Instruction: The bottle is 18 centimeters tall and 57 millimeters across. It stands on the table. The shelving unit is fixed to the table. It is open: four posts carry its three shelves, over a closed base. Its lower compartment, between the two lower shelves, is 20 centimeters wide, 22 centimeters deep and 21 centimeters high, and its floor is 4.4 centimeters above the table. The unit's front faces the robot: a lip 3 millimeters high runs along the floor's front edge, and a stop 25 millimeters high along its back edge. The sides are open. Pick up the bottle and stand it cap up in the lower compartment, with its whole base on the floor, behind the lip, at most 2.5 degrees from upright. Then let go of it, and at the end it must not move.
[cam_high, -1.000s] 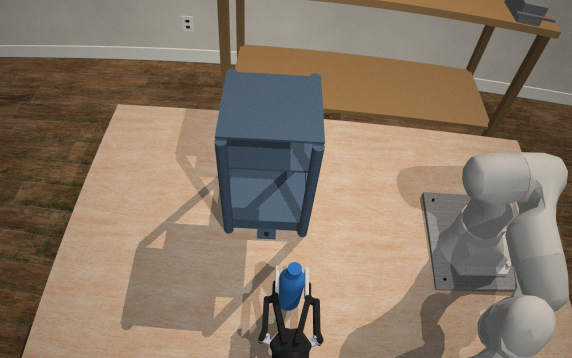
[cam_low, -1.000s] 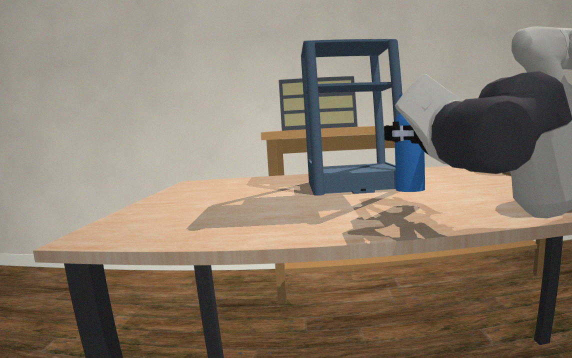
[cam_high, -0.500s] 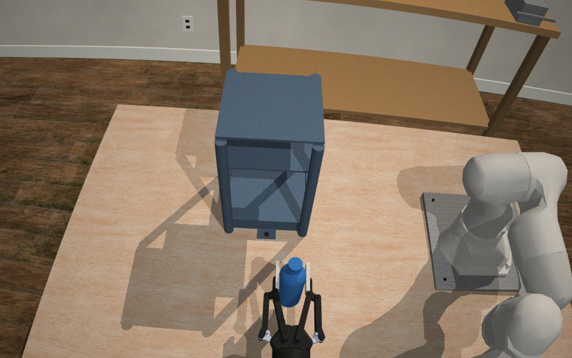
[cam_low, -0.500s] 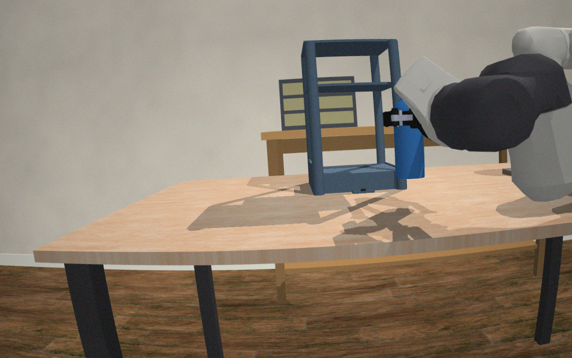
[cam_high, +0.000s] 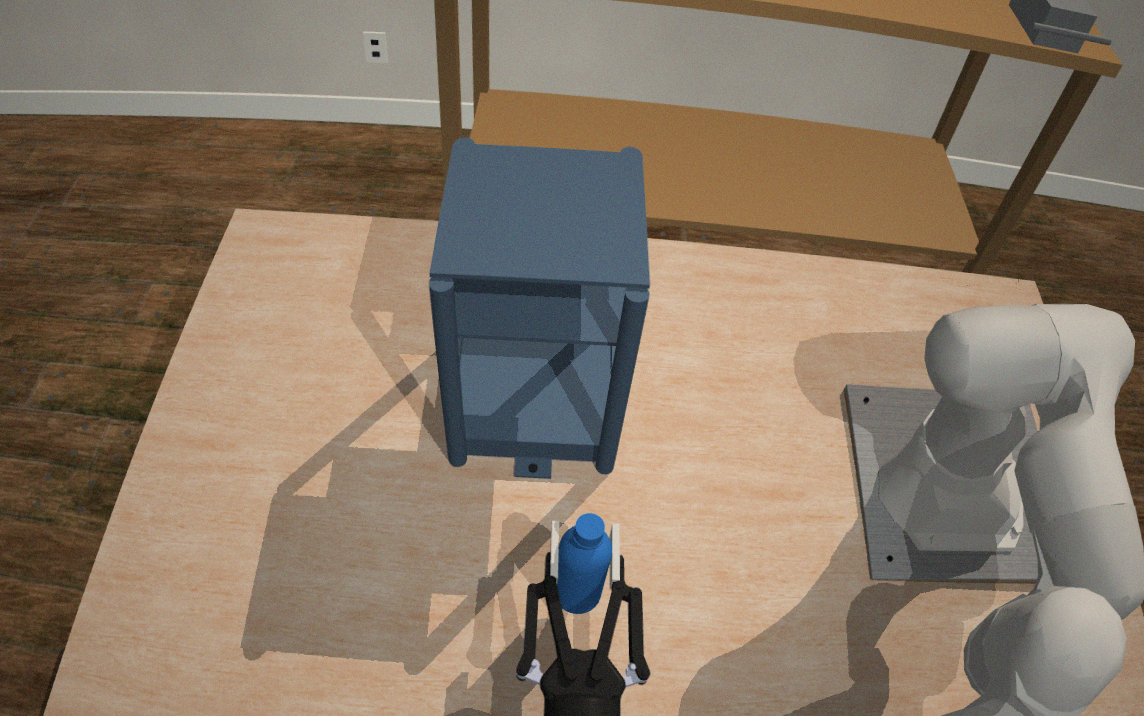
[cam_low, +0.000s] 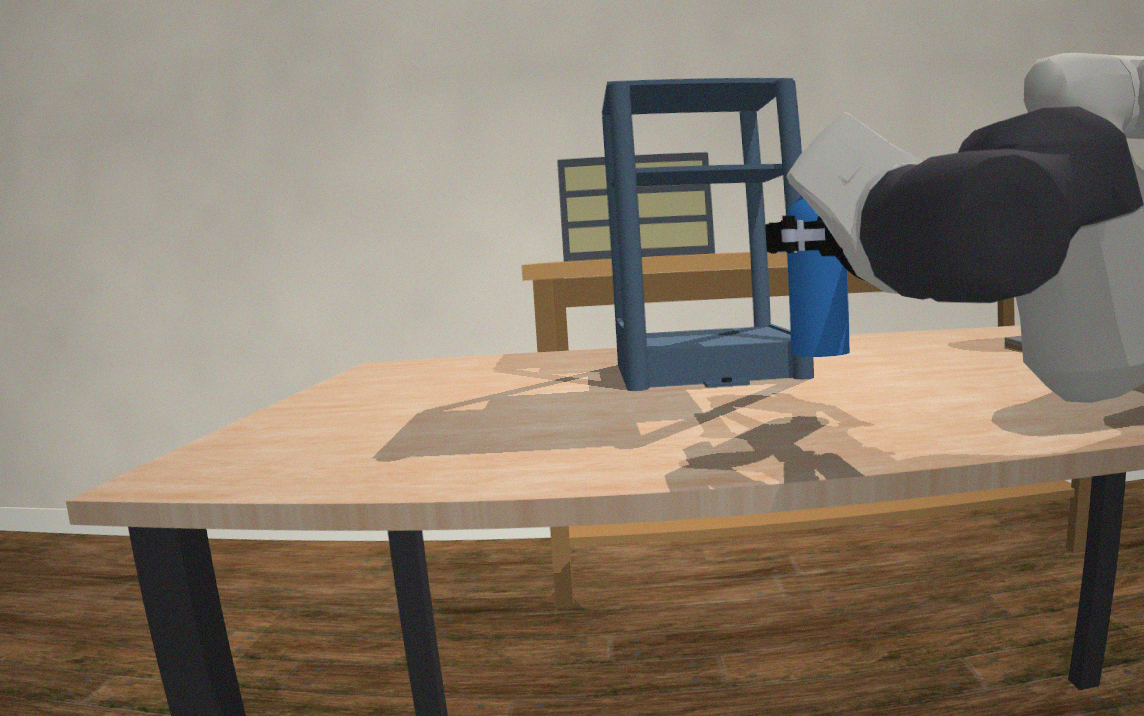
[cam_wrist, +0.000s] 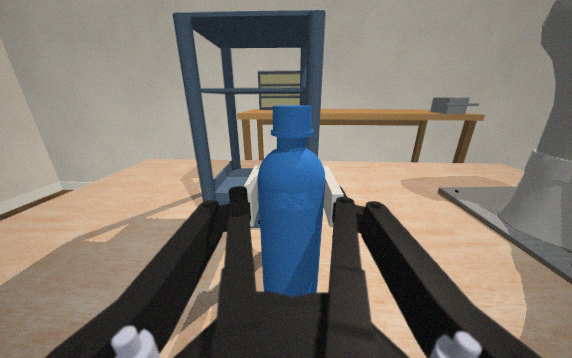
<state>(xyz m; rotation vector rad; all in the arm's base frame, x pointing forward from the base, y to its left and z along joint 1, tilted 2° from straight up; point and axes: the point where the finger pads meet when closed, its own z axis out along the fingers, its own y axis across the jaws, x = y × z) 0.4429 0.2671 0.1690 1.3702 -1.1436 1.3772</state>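
Right now the blue shelving unit is 29 cm to the right of my hand, 13 cm ahead of it and 2 cm above it. Also, from my hand: blue bottle: 1 cm above.
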